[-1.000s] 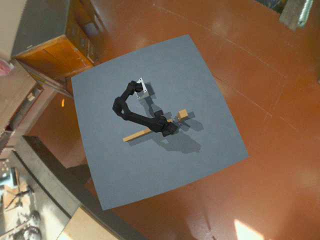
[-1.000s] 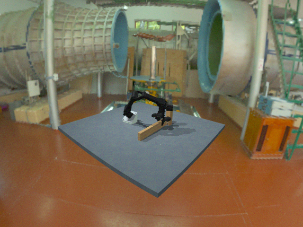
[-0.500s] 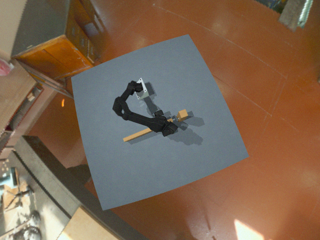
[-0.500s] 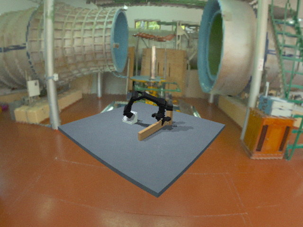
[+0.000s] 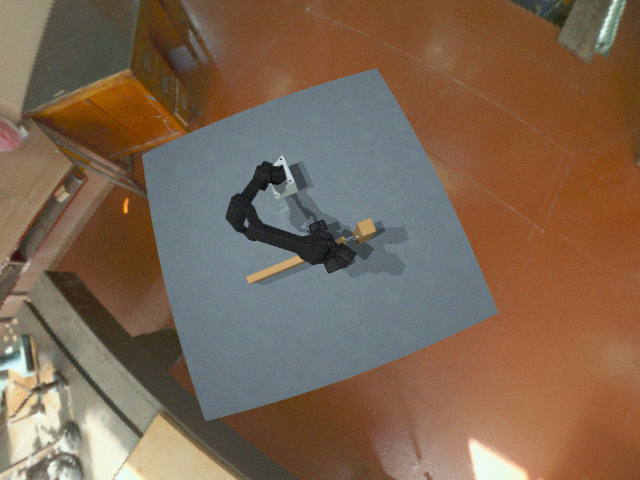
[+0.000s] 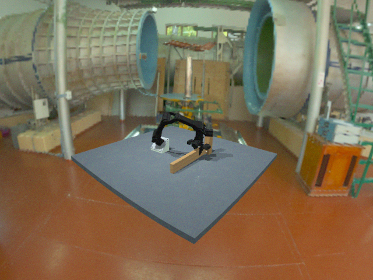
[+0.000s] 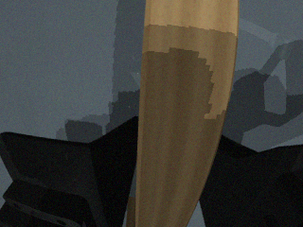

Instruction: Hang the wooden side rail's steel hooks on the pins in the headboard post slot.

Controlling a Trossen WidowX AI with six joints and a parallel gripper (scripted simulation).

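Right now the wooden headboard post is 2 cm behind my gripper tip, 15 cm to the left of it and 4 cm above it.
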